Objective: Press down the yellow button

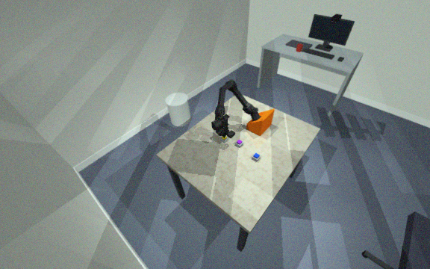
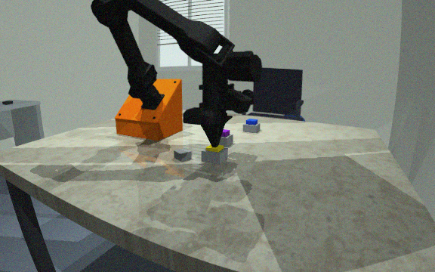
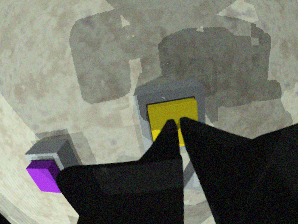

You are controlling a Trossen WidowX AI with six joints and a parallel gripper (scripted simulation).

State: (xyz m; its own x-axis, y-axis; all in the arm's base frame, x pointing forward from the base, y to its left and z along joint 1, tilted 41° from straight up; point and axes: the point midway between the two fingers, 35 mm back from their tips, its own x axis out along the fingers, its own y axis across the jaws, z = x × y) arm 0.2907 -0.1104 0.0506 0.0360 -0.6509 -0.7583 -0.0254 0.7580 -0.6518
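The yellow button lies 1 cm below my gripper tip. The rest, counted from my gripper tip: small grey block: 8 cm behind, 3 cm to the right, 2 cm below; then purple button: 13 cm to the left, 4 cm behind; then blue button: 31 cm to the left, 2 cm behind.
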